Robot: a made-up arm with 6 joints. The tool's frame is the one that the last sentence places.
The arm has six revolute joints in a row. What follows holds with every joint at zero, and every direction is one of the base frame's. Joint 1 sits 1.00 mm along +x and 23.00 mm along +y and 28.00 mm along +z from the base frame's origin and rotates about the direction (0.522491, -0.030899, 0.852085), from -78.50 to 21.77 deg. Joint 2 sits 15.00 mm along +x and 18.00 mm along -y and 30.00 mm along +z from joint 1 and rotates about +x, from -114.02 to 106.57 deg. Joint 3 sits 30.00 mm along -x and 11.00 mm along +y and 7.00 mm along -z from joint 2 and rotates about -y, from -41.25 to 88.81 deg. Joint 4 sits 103.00 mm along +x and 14.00 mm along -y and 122.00 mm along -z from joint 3 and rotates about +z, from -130.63 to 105.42 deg. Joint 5 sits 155.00 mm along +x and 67.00 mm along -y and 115.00 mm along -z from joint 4 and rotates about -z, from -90.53 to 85.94 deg. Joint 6 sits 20.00 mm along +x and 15.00 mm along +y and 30.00 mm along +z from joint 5 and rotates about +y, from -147.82 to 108.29 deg. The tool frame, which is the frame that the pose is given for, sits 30.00 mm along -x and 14.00 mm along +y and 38.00 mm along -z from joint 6; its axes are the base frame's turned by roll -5.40, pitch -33.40 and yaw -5.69 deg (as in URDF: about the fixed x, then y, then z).
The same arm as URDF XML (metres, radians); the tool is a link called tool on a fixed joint. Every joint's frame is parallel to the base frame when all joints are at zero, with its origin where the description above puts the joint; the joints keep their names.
<robot name="arm">
<joint name="joint 1" type="revolute"><parent link="base_link"/><child link="link1"/><origin xyz="0.001 0.023 0.028"/><axis xyz="0.522491 -0.030899 0.852085"/><limit lower="-1.3701" upper="0.38"/></joint>
<joint name="joint 2" type="revolute"><parent link="link1"/><child link="link2"/><origin xyz="0.015 -0.018 0.03"/><axis xyz="1 0 0"/><limit lower="-1.99" upper="1.86"/></joint>
<joint name="joint 3" type="revolute"><parent link="link2"/><child link="link3"/><origin xyz="-0.03 0.011 -0.007"/><axis xyz="0 -1 0"/><limit lower="-0.7199" upper="1.55"/></joint>
<joint name="joint 4" type="revolute"><parent link="link3"/><child link="link4"/><origin xyz="0.103 -0.014 -0.122"/><axis xyz="0 0 1"/><limit lower="-2.2799" upper="1.8399"/></joint>
<joint name="joint 5" type="revolute"><parent link="link4"/><child link="link5"/><origin xyz="0.155 -0.067 -0.115"/><axis xyz="0 0 -1"/><limit lower="-1.58" upper="1.4999"/></joint>
<joint name="joint 6" type="revolute"><parent link="link5"/><child link="link6"/><origin xyz="0.02 0.015 0.03"/><axis xyz="0 1 0"/><limit lower="-2.5799" upper="1.89"/></joint>
<joint name="tool_joint" type="fixed"><parent link="link6"/><child link="tool"/><origin xyz="-0.03 0.014 -0.038" rpy="-0.0942 -0.5829 -0.0993"/></joint>
<link name="base_link"/>
<link name="link1"/>
<link name="link2"/>
<link name="link3"/>
<link name="link4"/>
<link name="link5"/>
<link name="link6"/>
<link name="tool"/>
</robot>

